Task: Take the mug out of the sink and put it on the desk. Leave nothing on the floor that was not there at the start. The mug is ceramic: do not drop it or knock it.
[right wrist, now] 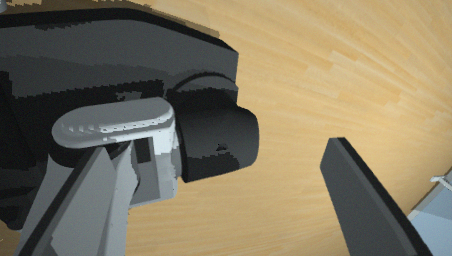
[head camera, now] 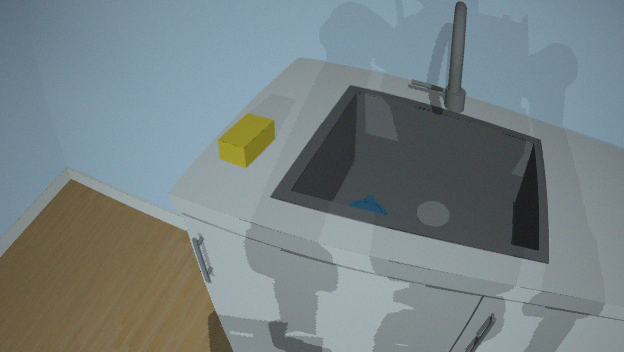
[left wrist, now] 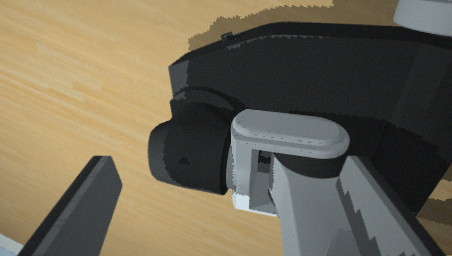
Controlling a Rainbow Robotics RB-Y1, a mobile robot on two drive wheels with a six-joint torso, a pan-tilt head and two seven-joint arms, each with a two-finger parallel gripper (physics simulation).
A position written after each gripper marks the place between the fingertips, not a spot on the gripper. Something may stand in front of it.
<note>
In view: the left gripper [left wrist: 229, 170], the right gripper [right wrist: 218, 157] and a sink counter [head camera: 497, 225].
</note>
